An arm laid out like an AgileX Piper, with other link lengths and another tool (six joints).
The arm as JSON. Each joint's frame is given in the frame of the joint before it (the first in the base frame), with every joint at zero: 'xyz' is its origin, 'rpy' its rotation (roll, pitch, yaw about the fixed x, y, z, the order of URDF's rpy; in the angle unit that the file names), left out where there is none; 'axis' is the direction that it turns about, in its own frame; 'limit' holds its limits. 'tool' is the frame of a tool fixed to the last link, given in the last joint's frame.
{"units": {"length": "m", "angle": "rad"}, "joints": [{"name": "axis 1", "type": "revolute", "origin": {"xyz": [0.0, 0.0, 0.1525], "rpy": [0.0, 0.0, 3.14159]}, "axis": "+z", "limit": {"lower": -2.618, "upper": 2.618}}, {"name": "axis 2", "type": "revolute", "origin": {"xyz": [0.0, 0.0, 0.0], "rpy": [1.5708, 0.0, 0.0]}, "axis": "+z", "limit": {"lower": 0.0, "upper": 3.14}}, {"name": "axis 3", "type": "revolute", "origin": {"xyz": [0.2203, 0.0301, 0.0], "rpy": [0.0, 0.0, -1.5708]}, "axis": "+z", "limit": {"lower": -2.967, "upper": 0.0}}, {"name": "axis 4", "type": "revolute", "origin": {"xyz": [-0.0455, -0.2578, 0.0], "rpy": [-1.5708, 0.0, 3.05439]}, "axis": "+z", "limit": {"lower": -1.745, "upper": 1.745}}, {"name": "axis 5", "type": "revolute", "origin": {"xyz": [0.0, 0.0, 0.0], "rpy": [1.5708, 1.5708, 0.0]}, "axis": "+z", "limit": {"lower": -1.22, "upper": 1.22}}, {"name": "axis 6", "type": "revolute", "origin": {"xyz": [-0.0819, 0.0, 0.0], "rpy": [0.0, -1.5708, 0.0]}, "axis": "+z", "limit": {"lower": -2.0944, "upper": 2.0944}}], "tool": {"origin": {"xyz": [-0.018, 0.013, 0.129], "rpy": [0.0, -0.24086, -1.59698]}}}
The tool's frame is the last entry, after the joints.
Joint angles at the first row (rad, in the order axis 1, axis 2, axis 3, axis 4, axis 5, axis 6):
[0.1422, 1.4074, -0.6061, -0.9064, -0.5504, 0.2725]
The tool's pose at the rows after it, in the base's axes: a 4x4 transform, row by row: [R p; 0 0 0 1], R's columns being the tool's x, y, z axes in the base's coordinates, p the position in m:
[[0.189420 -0.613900 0.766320 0.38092], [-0.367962 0.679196 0.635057 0.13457], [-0.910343 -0.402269 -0.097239 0.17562], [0 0 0 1]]
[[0.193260 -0.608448 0.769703 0.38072], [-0.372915 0.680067 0.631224 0.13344], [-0.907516 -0.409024 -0.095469 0.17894], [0 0 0 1]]
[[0.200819 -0.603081 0.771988 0.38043], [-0.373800 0.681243 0.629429 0.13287], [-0.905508 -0.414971 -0.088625 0.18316], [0 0 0 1]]
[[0.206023 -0.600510 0.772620 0.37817], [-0.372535 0.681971 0.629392 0.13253], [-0.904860 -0.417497 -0.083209 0.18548], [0 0 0 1]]
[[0.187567 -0.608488 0.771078 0.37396], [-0.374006 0.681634 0.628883 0.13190], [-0.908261 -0.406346 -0.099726 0.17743], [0 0 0 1]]
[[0.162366 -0.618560 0.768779 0.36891], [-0.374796 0.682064 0.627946 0.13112], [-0.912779 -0.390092 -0.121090 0.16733], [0 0 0 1]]
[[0.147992 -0.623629 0.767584 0.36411], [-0.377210 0.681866 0.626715 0.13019], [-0.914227 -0.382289 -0.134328 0.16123], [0 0 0 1]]
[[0.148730 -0.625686 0.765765 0.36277], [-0.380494 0.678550 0.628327 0.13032], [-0.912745 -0.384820 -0.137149 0.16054], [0 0 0 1]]
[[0.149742 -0.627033 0.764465 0.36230], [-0.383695 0.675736 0.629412 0.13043], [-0.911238 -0.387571 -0.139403 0.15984], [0 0 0 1]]
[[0.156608 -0.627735 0.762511 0.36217], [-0.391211 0.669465 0.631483 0.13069], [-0.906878 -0.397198 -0.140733 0.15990], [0 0 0 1]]
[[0.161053 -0.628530 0.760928 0.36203], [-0.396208 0.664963 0.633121 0.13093], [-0.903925 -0.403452 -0.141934 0.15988], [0 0 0 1]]
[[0.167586 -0.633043 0.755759 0.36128], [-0.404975 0.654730 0.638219 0.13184], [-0.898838 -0.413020 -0.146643 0.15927], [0 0 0 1]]
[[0.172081 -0.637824 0.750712 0.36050], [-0.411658 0.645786 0.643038 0.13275], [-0.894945 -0.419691 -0.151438 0.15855], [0 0 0 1]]
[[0.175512 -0.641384 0.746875 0.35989], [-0.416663 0.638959 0.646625 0.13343], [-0.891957 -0.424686 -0.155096 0.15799], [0 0 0 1]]
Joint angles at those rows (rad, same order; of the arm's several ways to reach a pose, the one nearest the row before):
[0.1422, 1.3981, -0.6061, -0.9140, -0.5467, 0.2769]
[0.1422, 1.3848, -0.6061, -0.9188, -0.5365, 0.2811]
[0.1422, 1.3719, -0.6061, -0.9208, -0.5319, 0.2835]
[0.1422, 1.3562, -0.5967, -0.9209, -0.5319, 0.2842]
[0.1422, 1.3540, -0.5749, -0.9208, -0.5319, 0.2857]
[0.1422, 1.3533, -0.5499, -0.9227, -0.5312, 0.2916]
[0.1422, 1.3445, -0.5270, -0.9227, -0.5296, 0.2923]
[0.1422, 1.3402, -0.5221, -0.9274, -0.5289, 0.2922]
[0.1422, 1.3402, -0.5205, -0.9290, -0.5289, 0.2890]
[0.1422, 1.3402, -0.5205, -0.9298, -0.5289, 0.2782]
[0.1422, 1.3402, -0.5205, -0.9313, -0.5289, 0.2718]
[0.1422, 1.3402, -0.5205, -0.9424, -0.5289, 0.2677]
[0.1422, 1.3402, -0.5205, -0.9547, -0.5289, 0.2678]
[0.1422, 1.3402, -0.5205, -0.9639, -0.5289, 0.2677]

